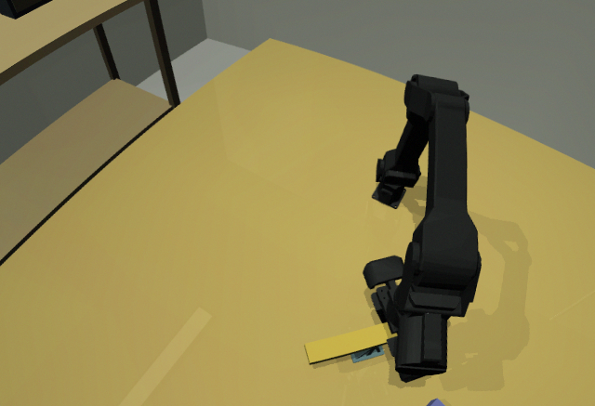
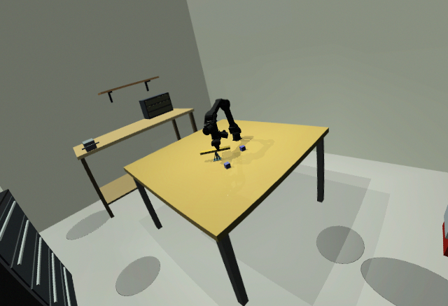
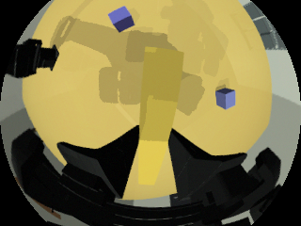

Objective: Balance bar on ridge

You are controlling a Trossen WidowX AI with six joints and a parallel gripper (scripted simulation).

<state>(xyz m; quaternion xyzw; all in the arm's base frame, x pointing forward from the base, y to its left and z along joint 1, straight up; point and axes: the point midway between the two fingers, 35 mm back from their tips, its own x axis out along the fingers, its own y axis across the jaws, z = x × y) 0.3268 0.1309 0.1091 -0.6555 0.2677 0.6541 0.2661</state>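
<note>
The yellow bar is 2 cm to the right of my gripper tip and 2 cm ahead of it.
</note>
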